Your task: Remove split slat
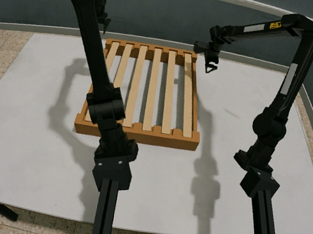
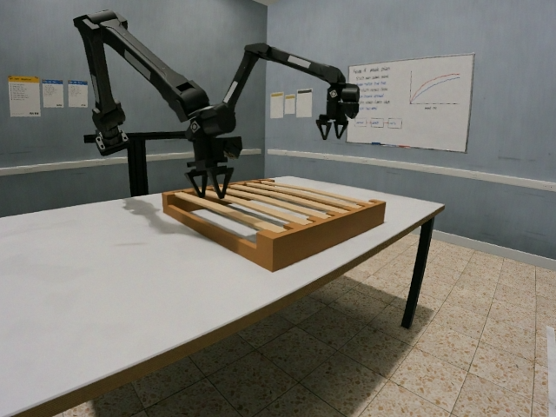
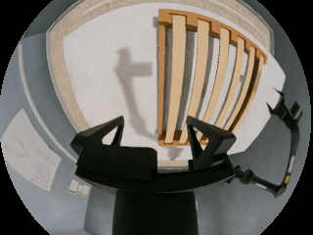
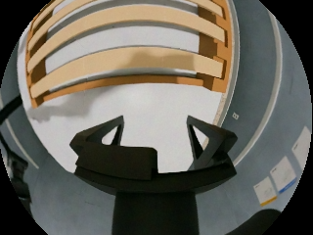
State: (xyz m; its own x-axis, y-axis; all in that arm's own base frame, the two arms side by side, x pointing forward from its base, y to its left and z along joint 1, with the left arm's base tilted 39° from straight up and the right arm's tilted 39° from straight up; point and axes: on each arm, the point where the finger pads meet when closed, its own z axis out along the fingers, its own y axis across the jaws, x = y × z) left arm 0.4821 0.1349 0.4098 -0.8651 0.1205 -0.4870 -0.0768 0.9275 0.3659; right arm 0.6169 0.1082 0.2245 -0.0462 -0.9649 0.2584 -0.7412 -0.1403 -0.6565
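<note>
My right hand is 320 mm to the right of the bed frame, 110 mm past it and 100 mm above it.
The bed frame is 80 mm behind my left hand, 280 mm to the right of it and 250 mm below it.
</note>
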